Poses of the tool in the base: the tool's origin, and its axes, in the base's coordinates. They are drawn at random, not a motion.
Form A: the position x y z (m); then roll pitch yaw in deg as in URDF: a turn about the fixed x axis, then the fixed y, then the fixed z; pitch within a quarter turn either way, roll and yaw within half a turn.
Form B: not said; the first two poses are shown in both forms.
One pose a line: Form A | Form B
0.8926 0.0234 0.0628 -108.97 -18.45 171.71 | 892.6 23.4 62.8 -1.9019 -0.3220 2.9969
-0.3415 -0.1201 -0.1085 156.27 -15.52 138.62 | -341.5 -120.1 -108.5 2.7274 -0.2709 2.4194
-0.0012 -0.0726 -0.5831 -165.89 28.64 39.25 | -1.2 -72.6 -583.1 -2.8953 0.4999 0.6850
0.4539 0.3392 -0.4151 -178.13 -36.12 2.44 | 453.9 339.2 -415.1 -3.1090 -0.6304 0.0426
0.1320 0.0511 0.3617 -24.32 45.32 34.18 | 132.0 51.1 361.7 -0.4245 0.7910 0.5966
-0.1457 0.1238 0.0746 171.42 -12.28 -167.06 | -145.7 123.8 74.6 2.9918 -0.2143 -2.9157
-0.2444 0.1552 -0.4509 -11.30 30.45 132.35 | -244.4 155.2 -450.9 -0.1972 0.5315 2.3099
